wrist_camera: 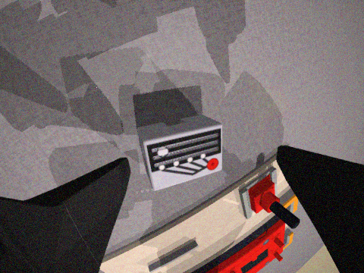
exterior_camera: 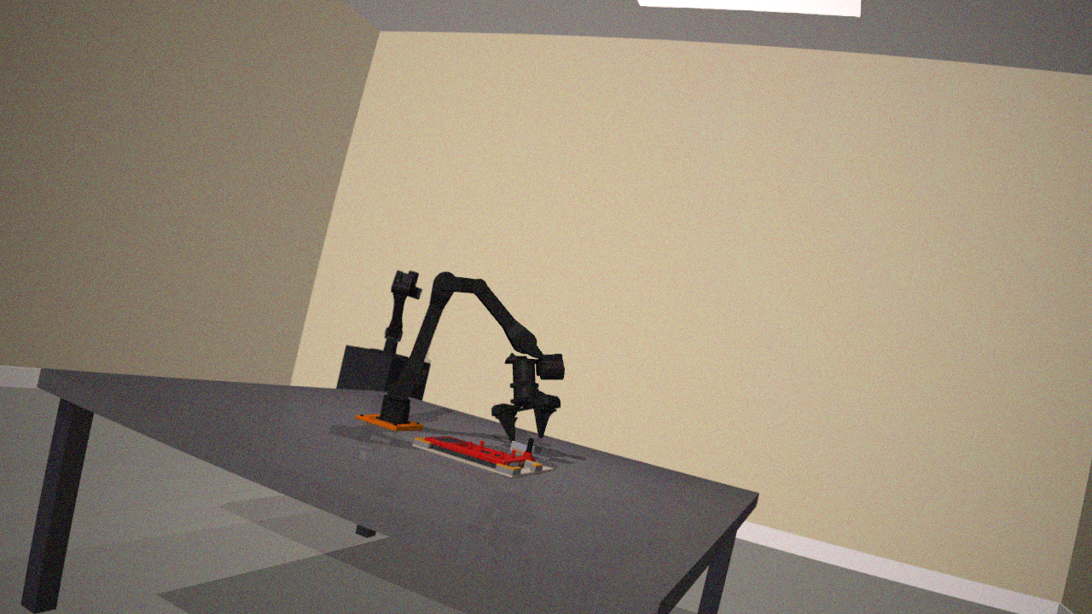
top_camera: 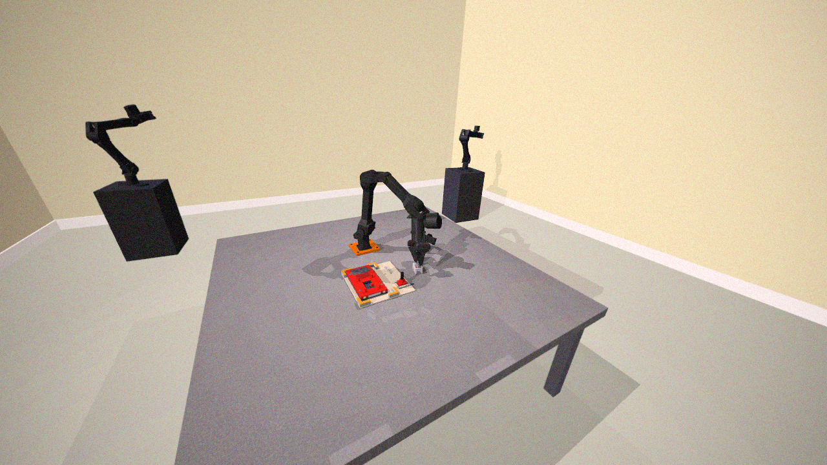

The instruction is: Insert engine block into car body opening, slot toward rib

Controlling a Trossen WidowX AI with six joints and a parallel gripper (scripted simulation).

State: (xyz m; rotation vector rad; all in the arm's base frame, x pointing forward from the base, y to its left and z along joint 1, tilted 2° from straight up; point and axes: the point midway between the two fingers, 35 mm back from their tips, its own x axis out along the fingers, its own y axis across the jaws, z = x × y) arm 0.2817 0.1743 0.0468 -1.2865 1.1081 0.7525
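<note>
My gripper tip is now 3 cm above the engine block and 1 cm past it.
</note>
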